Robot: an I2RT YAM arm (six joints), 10 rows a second.
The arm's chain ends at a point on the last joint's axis. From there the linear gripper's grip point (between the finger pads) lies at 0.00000 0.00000 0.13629 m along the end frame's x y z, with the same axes.
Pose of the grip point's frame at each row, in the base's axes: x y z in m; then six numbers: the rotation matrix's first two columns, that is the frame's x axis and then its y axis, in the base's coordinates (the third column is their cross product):
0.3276, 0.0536, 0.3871, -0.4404, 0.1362, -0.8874, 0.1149, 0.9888, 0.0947
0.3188, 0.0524, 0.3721, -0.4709, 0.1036, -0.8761, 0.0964, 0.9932, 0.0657
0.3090, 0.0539, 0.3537, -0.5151, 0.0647, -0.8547, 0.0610, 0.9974, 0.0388
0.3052, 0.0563, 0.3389, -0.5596, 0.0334, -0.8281, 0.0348, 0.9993, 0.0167
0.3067, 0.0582, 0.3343, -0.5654, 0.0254, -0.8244, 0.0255, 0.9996, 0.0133
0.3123, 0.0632, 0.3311, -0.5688, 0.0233, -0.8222, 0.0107, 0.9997, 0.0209
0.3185, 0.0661, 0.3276, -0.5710, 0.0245, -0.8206, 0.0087, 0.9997, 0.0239
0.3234, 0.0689, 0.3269, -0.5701, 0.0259, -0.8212, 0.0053, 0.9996, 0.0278
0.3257, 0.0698, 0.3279, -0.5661, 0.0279, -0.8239, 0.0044, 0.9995, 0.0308
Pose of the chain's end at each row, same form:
0.2063, 0.0618, 0.4486, -0.4404, 0.1362, -0.8874, 0.1149, 0.9888, 0.0947
0.1993, 0.0597, 0.4372, -0.4709, 0.1036, -0.8761, 0.0964, 0.9932, 0.0657
0.1925, 0.0583, 0.4243, -0.5151, 0.0647, -0.8547, 0.0610, 0.9974, 0.0388
0.1923, 0.0590, 0.4153, -0.5596, 0.0334, -0.8281, 0.0348, 0.9993, 0.0167
0.1943, 0.0600, 0.4114, -0.5654, 0.0254, -0.8244, 0.0255, 0.9996, 0.0133
0.2002, 0.0628, 0.4086, -0.5688, 0.0233, -0.8222, 0.0107, 0.9997, 0.0209
0.2066, 0.0652, 0.4054, -0.5710, 0.0245, -0.8206, 0.0087, 0.9997, 0.0239
0.2114, 0.0673, 0.4046, -0.5701, 0.0259, -0.8212, 0.0053, 0.9996, 0.0278
0.2133, 0.0679, 0.4050, -0.5661, 0.0279, -0.8239, 0.0044, 0.9995, 0.0308

